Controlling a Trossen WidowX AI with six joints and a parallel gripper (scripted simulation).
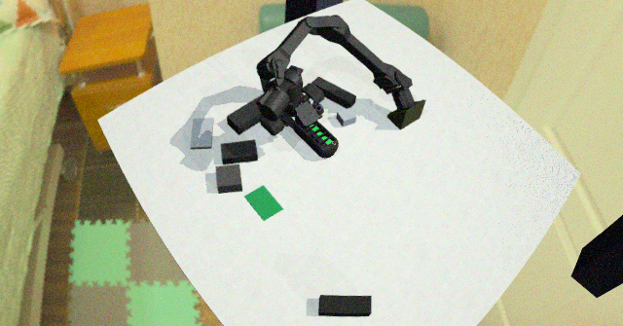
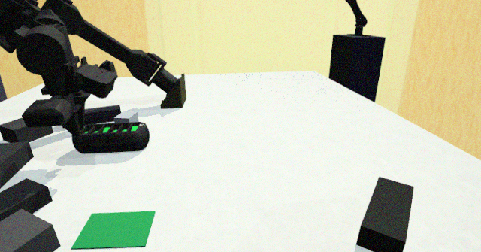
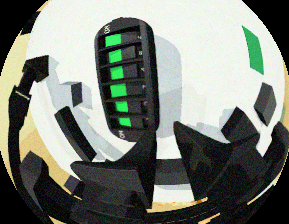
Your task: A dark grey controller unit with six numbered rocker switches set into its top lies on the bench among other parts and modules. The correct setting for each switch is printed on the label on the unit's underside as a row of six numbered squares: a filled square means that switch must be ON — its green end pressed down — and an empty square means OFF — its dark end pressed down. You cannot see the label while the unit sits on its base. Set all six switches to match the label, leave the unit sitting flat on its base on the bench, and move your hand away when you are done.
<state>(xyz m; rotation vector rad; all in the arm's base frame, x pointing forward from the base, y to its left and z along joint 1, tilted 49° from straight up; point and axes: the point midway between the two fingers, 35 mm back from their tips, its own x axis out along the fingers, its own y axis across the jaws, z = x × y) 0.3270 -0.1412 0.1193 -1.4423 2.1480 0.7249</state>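
Now: the small grey cube 170 mm behind my gripper tip, 60 mm to the left of it and 40 mm below it. The rest, counted from my gripper tip: green card 220 mm ahead, 100 mm to the left, 60 mm below; then light grey plate 210 mm to the right, 200 mm ahead, 50 mm below.
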